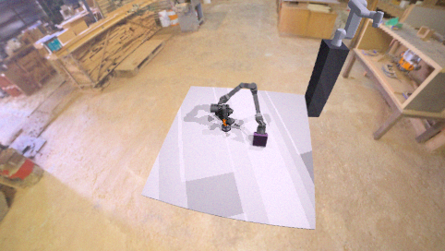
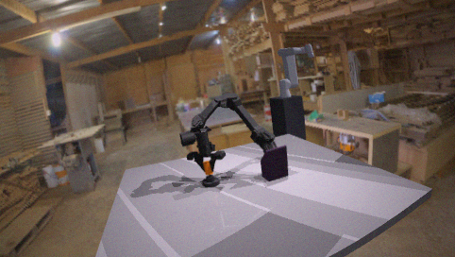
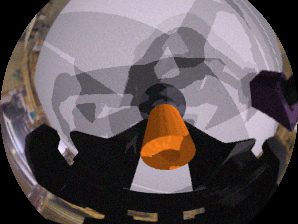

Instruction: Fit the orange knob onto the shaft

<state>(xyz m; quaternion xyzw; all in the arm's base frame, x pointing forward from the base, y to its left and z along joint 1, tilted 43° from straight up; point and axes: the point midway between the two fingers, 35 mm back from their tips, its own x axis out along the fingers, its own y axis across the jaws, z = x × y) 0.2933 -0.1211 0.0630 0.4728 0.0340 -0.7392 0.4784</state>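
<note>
Now: the orange knob 2 cm above my gripper tip. From my gripper tip the other things lie so: dark round pedestal: 4 cm below.
</note>
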